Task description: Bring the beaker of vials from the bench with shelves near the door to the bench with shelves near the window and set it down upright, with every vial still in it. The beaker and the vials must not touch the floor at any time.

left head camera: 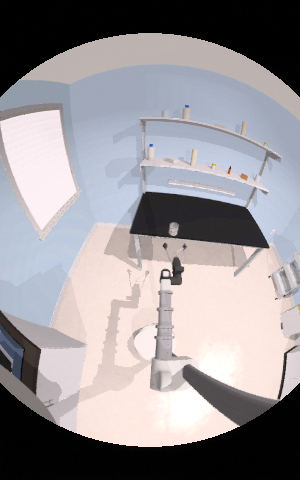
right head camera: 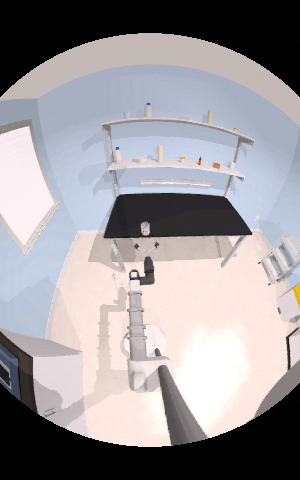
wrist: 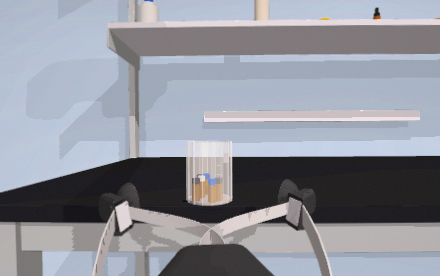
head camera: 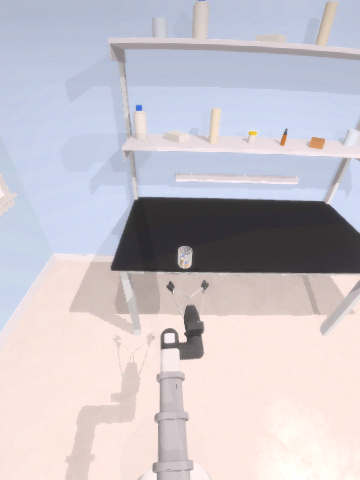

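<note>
The clear beaker (head camera: 185, 257) (left head camera: 173, 229) (right head camera: 145, 228) (wrist: 209, 172) stands upright near the front edge of the black bench top (head camera: 240, 230) (left head camera: 210, 220) (right head camera: 185, 215) (wrist: 325, 185), left of its middle. Several amber vials (wrist: 207, 189) with blue, white and dark caps are inside it, at the bottom. My gripper (head camera: 188, 286) (left head camera: 175, 246) (right head camera: 146, 245) (wrist: 209, 197) is open and empty. It is in front of the bench's front edge, apart from the beaker, which shows between and beyond the fingertips in the wrist view. A window (left head camera: 37, 165) (right head camera: 25, 185) is in the left wall.
Two shelves (head camera: 240, 144) (left head camera: 210, 175) (right head camera: 175, 164) with bottles and small boxes hang above the bench. A white rail (head camera: 236, 178) (wrist: 310, 116) is on the wall. A grey cabinet (left head camera: 60, 375) (right head camera: 57, 380) stands at the lower left. A step stool (left head camera: 287, 277) (right head camera: 280, 257) stands at the right.
</note>
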